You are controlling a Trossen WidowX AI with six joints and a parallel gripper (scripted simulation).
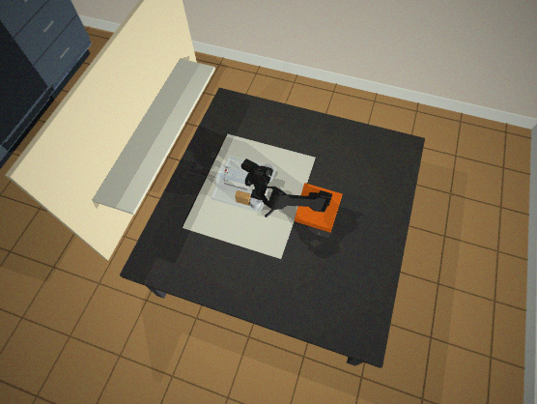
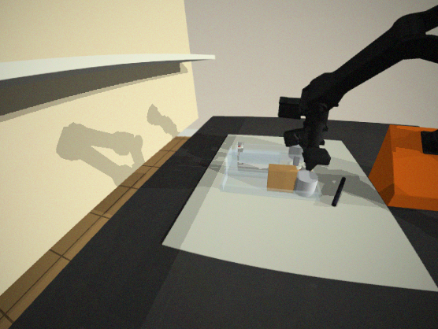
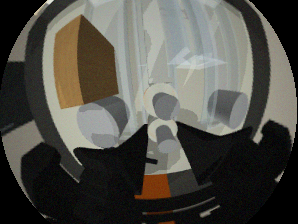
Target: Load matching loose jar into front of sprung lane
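Right now the white mat is 60 mm ahead of my gripper tip, 30 mm below it and 10 mm to the left of it. Round my gripper tip: brown box 80 mm to the left, 80 mm ahead, 10 mm above; black rod 90 mm behind, 70 mm to the left, 20 mm below.
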